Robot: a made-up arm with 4 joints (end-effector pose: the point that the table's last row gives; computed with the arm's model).
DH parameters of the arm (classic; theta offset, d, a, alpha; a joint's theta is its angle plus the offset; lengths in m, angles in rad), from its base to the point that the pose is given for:
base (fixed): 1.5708 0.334 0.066 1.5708
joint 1: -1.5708 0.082 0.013 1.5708
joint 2: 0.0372 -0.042 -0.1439 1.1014
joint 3: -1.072 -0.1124 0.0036 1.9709
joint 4: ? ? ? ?
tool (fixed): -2.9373 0.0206 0 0
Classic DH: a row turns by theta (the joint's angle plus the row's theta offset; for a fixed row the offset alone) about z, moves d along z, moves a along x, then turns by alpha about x.
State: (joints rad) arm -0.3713 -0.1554 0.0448 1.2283
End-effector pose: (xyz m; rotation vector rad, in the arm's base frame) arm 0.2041 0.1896 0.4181 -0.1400 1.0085 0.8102
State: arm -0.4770 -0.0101 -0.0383 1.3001
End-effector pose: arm 0.1842 0.2046 0.4180 -0.2103 0.9793 0.8651
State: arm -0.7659 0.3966 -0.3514 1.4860
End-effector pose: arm 0.1201 0.2407 0.3927 -0.3775 0.9560 1.1247
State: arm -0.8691 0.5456 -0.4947 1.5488
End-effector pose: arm 0.0950 0.2481 0.3754 -0.4260 0.9802 1.2574
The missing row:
joint 4: 1.012 -0.0165 0.0087 -0.6202
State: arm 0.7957 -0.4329 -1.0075 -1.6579
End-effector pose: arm 0.2247 0.0713 0.4745 0.4970 0.9931 -1.2428
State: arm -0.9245 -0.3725 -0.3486 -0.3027
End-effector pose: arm 0.2131 0.1995 0.3224 -0.7022 0.2217 -0.4521
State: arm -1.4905 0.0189 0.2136 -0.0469
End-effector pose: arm 0.1611 0.2134 0.2561 -1.6811 -0.1548 0.0743
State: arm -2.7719 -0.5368 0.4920 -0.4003
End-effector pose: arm 0.2255 0.0055 0.2326 2.9979 0.2345 0.0545
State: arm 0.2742 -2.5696 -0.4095 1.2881
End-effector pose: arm 0.0773 0.1986 0.1713 -1.6131 -2.2651 -0.0434
